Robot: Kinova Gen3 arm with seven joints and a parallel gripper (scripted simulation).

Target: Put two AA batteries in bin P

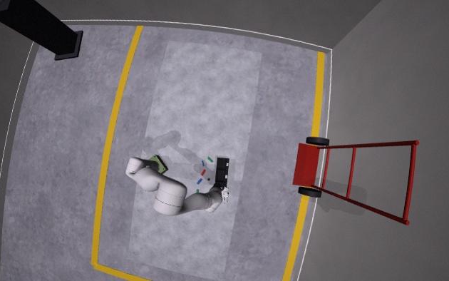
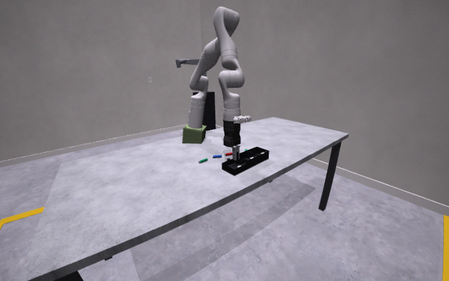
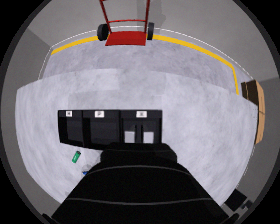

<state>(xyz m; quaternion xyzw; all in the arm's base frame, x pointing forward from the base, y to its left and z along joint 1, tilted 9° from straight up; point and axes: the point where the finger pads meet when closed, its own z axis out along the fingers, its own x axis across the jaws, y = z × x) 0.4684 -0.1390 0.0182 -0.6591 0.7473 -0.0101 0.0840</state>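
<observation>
Now: hand 80 mm to the right of the black bin and 50 mm above it. Round my hand: small dark thing (90 mm behind, 70 mm below, 50 mm to the left); red battery (130 mm behind, 100 mm to the left, 60 mm below).
</observation>
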